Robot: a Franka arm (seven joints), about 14 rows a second.
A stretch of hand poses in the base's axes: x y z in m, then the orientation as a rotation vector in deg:
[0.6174 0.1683 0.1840 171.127 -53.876 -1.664]
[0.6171 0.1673 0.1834 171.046 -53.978 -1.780]
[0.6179 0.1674 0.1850 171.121 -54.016 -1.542]
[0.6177 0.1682 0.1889 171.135 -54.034 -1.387]
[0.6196 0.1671 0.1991 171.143 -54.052 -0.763]
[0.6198 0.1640 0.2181 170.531 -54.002 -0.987]
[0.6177 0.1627 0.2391 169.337 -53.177 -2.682]
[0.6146 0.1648 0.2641 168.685 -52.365 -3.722]
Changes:
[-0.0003 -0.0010 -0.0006 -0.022 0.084 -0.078]
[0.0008 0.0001 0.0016 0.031 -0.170 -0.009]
[-0.0002 0.0008 0.0039 -0.013 -0.100 -0.008]
[0.0019 -0.0011 0.0102 -0.111 -0.383 -0.008]
[0.0002 -0.0031 0.0190 -0.527 0.318 -0.086]
[-0.0021 -0.0013 0.0210 -0.972 1.463 0.272]
[-0.0031 0.0021 0.0250 -0.594 0.911 0.373]

